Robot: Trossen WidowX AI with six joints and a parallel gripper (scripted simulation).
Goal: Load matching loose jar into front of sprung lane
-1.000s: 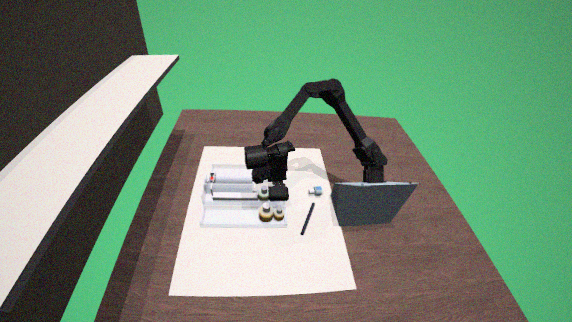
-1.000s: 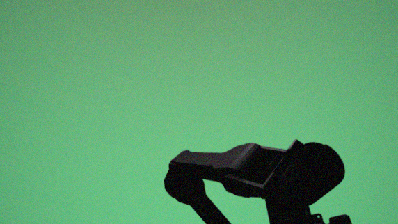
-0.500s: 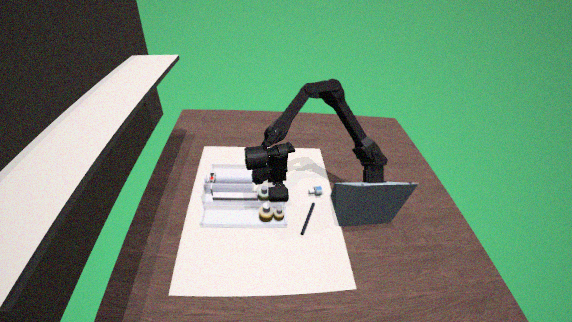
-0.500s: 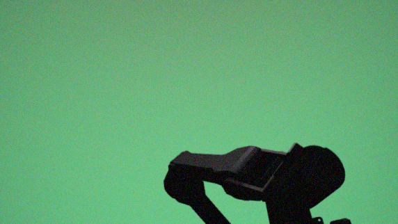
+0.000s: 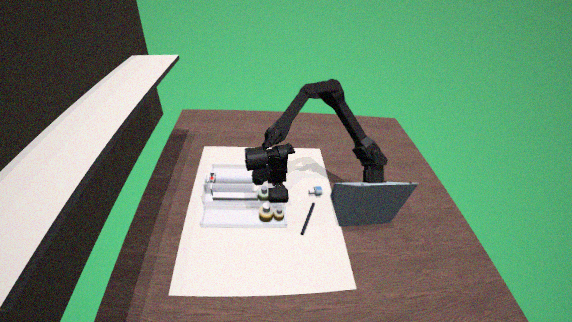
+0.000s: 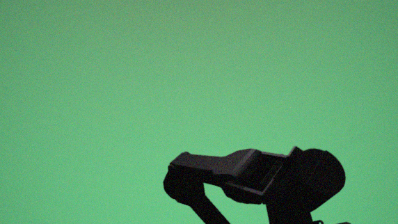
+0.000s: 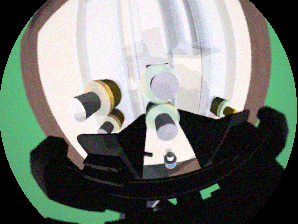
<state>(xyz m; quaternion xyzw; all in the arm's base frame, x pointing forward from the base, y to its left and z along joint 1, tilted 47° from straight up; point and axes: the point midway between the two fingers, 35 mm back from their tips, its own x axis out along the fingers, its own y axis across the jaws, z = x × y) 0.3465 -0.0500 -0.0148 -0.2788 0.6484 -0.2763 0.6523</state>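
Now: the black stick 11 cm behind my gripper tip, 9 cm to the left of it and 3 cm below it. Also, from my gripper tip: lane rack (14 cm ahead, 2 cm to the right, 1 cm below); then red mark (23 cm ahead, 4 cm to the right, 4 cm above).
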